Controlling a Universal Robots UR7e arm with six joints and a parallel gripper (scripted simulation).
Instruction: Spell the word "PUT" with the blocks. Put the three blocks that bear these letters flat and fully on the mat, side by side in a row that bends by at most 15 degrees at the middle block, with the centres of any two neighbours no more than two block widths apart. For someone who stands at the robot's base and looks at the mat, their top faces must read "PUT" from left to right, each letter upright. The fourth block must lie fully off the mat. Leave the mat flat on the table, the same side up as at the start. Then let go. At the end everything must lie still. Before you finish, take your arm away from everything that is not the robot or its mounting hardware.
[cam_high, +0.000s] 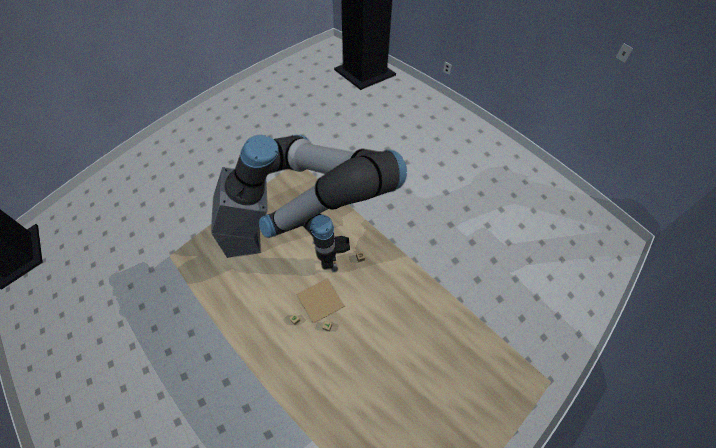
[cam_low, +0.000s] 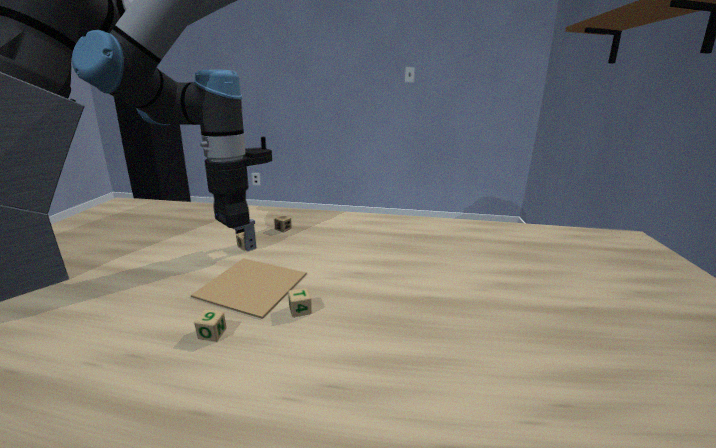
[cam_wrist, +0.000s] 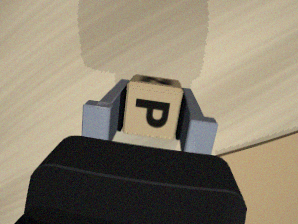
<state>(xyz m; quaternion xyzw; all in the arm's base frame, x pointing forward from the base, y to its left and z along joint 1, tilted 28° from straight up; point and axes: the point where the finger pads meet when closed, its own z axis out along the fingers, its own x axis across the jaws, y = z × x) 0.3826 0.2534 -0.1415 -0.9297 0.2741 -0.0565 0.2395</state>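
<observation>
The tan mat is 13 cm to the right of my hand, 9 cm ahead of it and 2 cm below it. Also, from my hand: U block: 11 cm to the left, 3 cm ahead; then P block: right at my hand; then T block: 20 cm ahead, 17 cm to the right.
</observation>
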